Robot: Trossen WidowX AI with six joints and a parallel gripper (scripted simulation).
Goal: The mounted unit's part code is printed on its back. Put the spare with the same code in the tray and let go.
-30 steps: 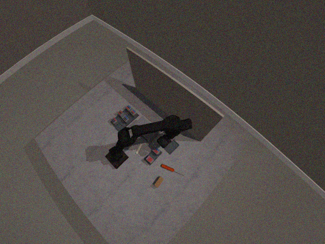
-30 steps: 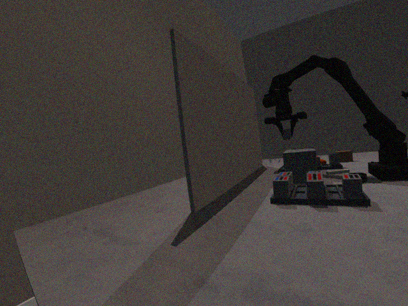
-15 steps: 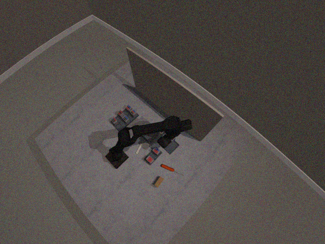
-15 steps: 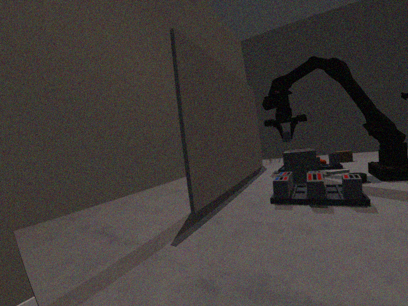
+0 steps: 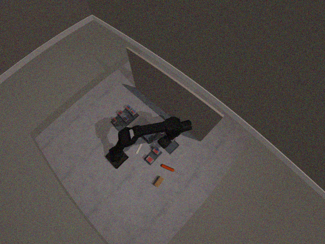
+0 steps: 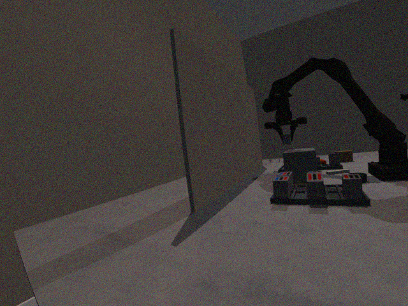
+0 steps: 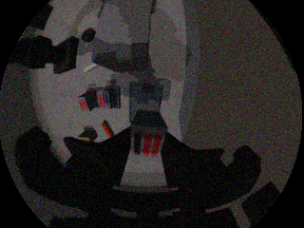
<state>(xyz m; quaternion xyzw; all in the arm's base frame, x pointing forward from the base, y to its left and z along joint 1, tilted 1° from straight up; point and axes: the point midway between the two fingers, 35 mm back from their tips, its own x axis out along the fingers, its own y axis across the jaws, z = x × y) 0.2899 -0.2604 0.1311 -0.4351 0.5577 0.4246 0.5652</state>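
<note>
The dark square tray lies 120 mm below my gripper tip, 10 mm to the left of it and 10 mm behind it. Also, from my gripper tip: tan card 270 mm behind, 100 mm below, 80 mm to the right; then tall thin panel 200 mm ahead, 150 mm to the left, 100 mm above; then grey box 200 mm to the left, 70 mm below, 20 mm behind.
</note>
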